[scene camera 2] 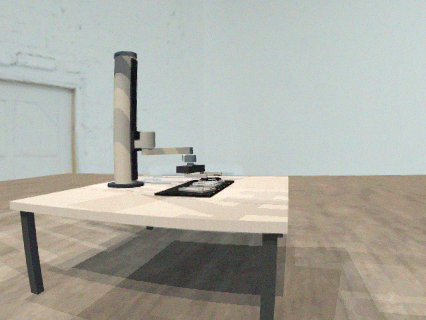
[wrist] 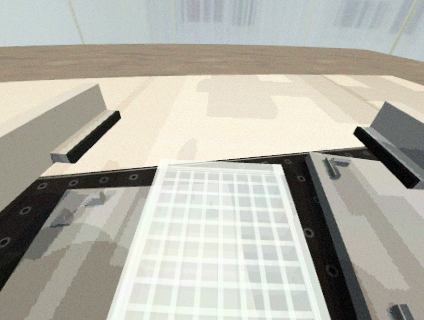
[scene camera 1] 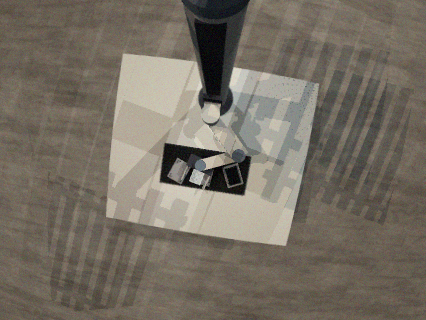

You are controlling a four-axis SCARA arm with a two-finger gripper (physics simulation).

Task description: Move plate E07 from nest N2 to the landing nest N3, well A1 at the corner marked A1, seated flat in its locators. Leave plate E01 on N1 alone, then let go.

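My gripper (wrist: 237, 107) (scene camera 2: 190, 169) is open, its two fingers wide apart, with nothing between them. In scene camera 1 the arm largely hides it. A clear gridded plate (wrist: 215, 235) (scene camera 1: 197, 177) lies below and between the fingers, touching neither. No label or well A1 mark is readable, so I cannot tell E07 from E01. The plate overlaps the view of a grey nest (wrist: 95, 255) on its left in the wrist view. A raised grey nest (wrist: 380, 220) (scene camera 1: 176, 171) with corner locators stands on its right, apart from it. Whether the plate is seated flat is hidden.
A black perforated board (scene camera 1: 172, 150) (scene camera 2: 172, 192) (wrist: 320, 240) lies on the pale table (scene camera 1: 250, 220) (scene camera 2: 150, 212). A hollow rectangular frame (scene camera 1: 225, 177) stands at the board's right in scene camera 1. The arm's column (scene camera 2: 122, 120) stands at the board's far side from the nests.
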